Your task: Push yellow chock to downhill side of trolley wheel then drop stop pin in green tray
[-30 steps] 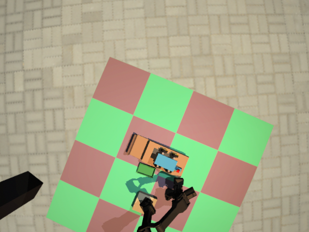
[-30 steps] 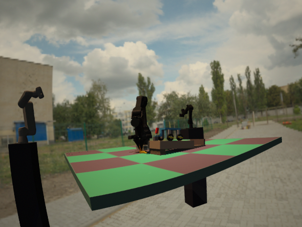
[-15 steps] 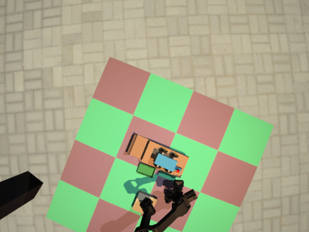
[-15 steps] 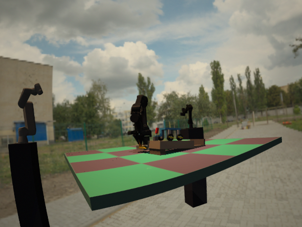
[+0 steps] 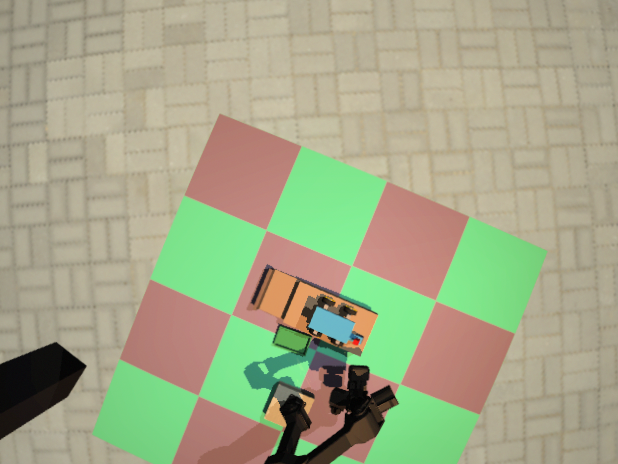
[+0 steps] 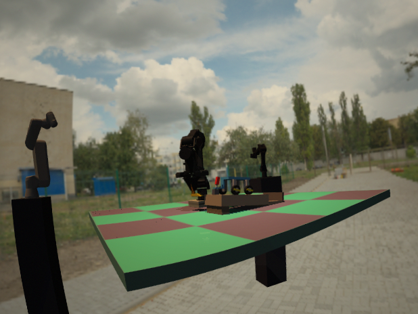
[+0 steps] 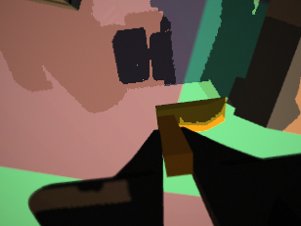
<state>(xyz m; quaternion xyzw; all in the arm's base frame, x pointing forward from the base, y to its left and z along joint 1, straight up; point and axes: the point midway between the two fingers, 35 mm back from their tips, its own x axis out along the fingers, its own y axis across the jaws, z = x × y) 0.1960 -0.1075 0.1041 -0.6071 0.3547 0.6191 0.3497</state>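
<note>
My gripper tip is 17 cm to the right of the blue trolley and 13 cm short of it. Round my gripper tip: yellow chock (2 cm ahead, 1 cm to the left, 1 cm below); red-headed stop pin (13 cm ahead, 8 cm to the left, 2 cm above); green tray (24 cm to the left, 12 cm below, 1 cm behind).
</note>
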